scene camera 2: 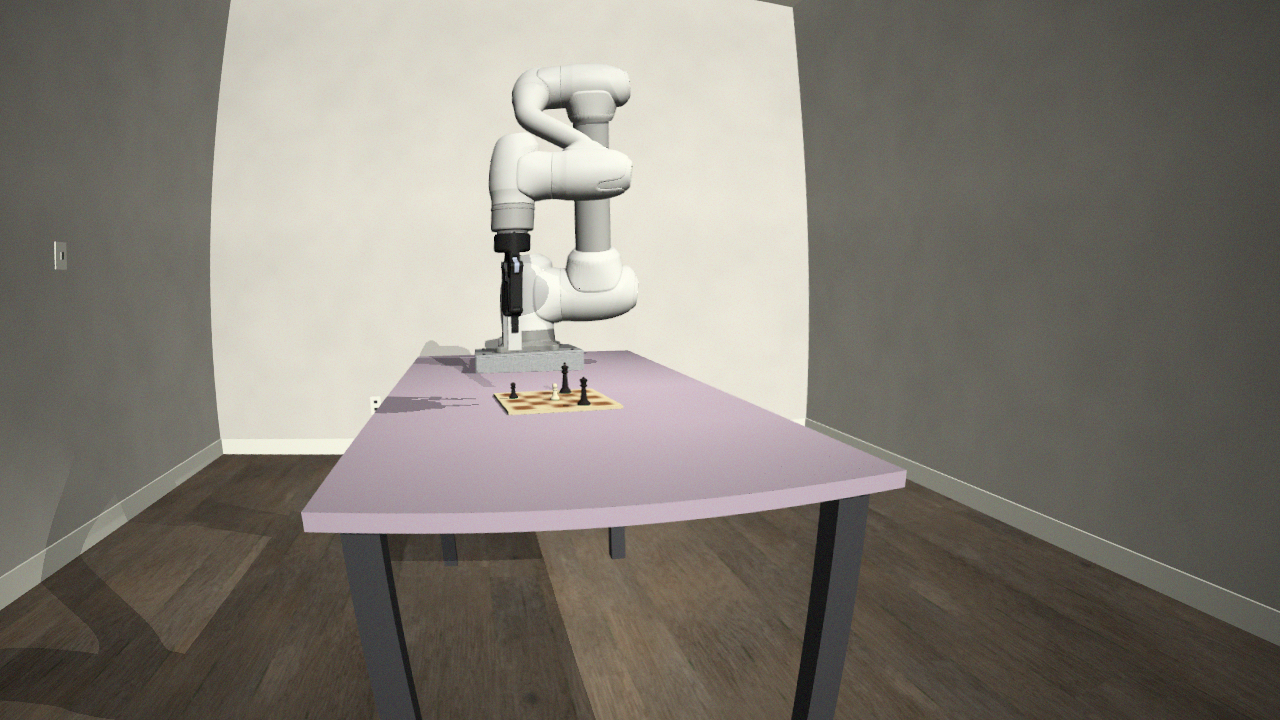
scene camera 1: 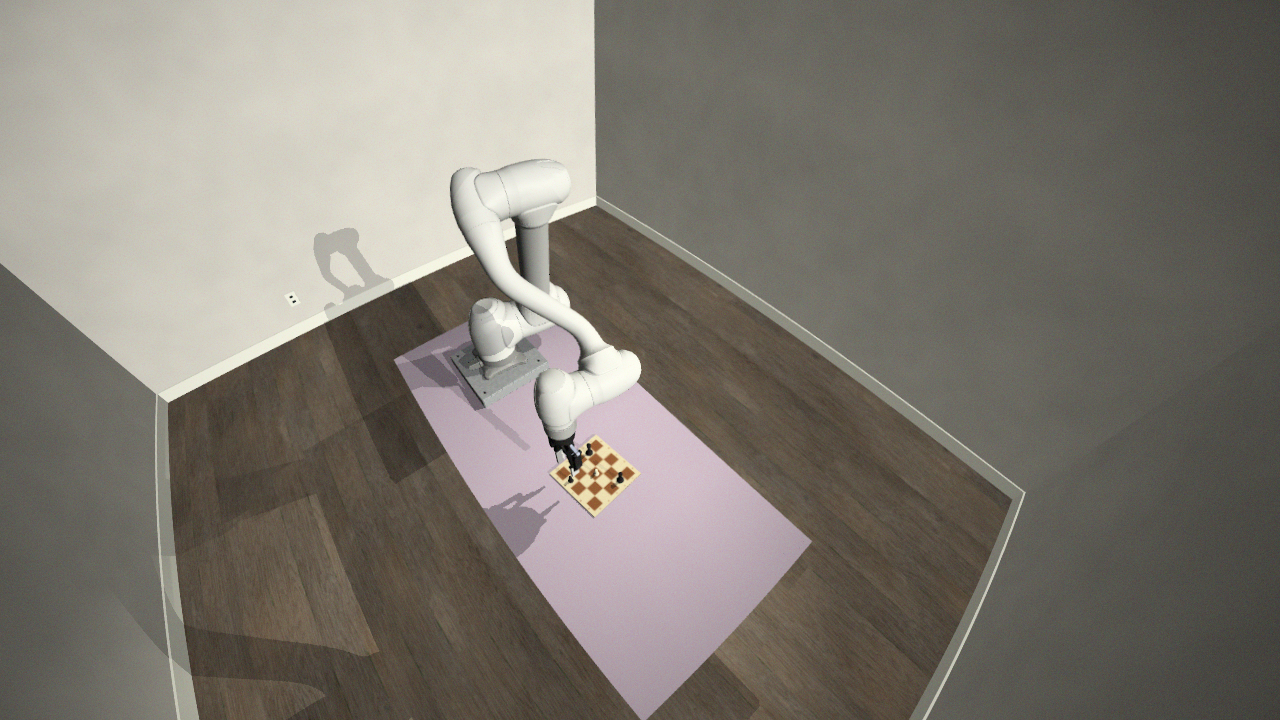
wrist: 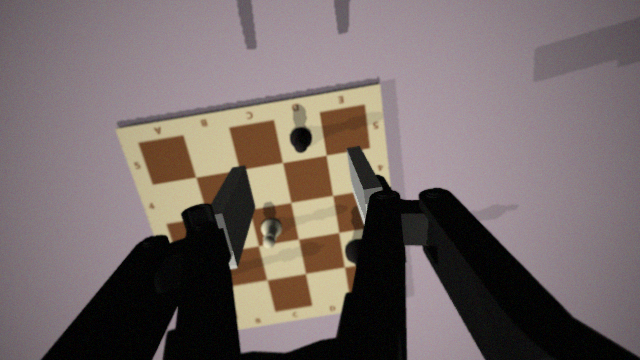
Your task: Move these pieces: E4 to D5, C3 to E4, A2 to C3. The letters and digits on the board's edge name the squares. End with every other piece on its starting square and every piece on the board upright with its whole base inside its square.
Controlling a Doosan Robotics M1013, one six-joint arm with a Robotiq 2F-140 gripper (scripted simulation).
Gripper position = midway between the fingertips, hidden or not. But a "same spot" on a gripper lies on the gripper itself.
my gripper: scene camera 2; scene camera 1; wrist 299,178
chessboard: scene camera 2 533,402; scene camera 1; wrist
same spot on my gripper: [scene camera 1: 559,450] = [scene camera 2: 507,311]
same spot on chessboard: [scene camera 1: 594,493] = [wrist: 204,181]
